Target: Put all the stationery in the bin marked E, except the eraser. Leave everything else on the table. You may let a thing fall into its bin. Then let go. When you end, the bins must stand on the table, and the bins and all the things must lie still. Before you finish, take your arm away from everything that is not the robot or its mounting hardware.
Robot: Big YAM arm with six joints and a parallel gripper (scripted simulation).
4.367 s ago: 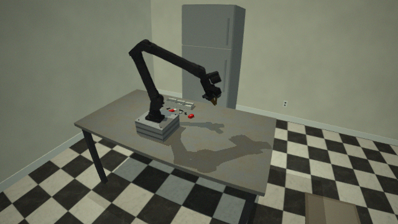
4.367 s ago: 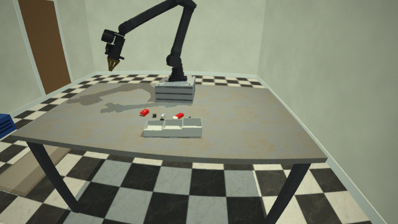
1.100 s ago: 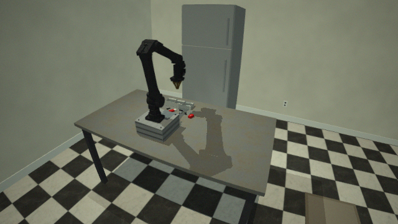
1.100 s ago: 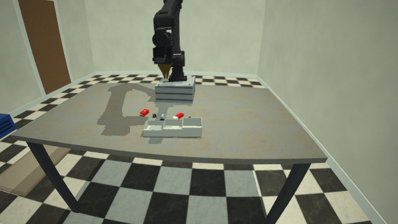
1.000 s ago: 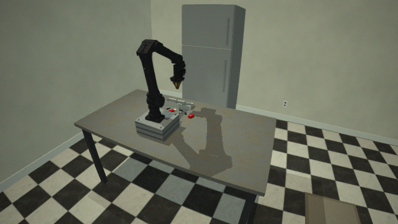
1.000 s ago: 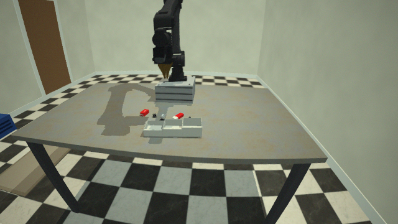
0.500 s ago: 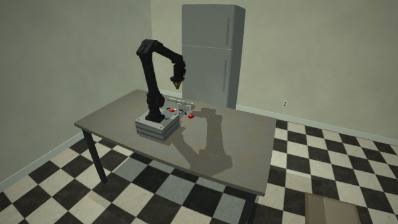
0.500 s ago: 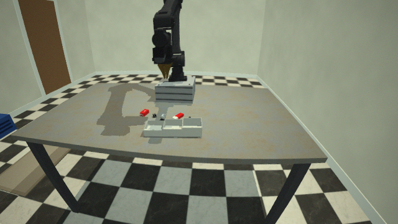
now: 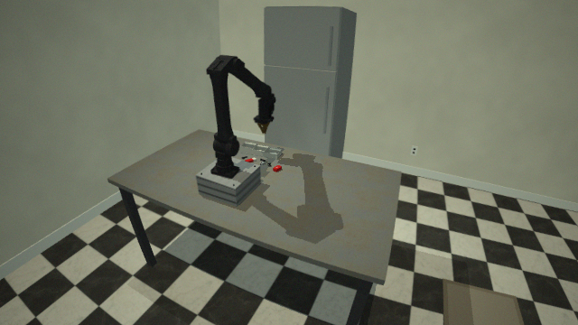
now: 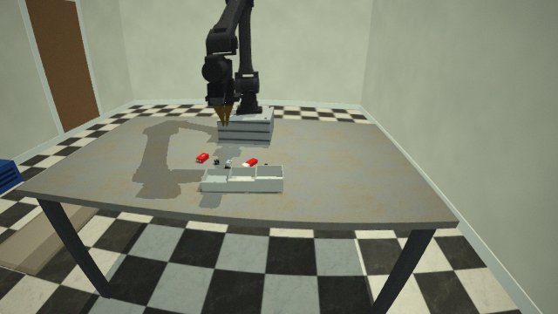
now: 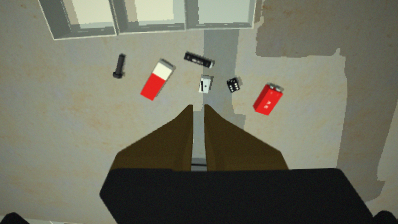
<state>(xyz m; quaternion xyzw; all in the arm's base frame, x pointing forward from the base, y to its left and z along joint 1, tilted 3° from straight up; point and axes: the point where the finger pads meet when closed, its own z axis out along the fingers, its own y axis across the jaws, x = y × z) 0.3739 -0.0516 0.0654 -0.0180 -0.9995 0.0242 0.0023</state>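
The joined bins lies 160 mm below my hand, 70 mm ahead of it and 60 mm to the left of it. From my hand the other things lie so: black AAA battery: 170 mm below, 20 mm behind; then grey pencil sharpener: 170 mm below, 60 mm behind, 10 mm to the right; then black die: 170 mm below, 60 mm behind, 50 mm to the right.
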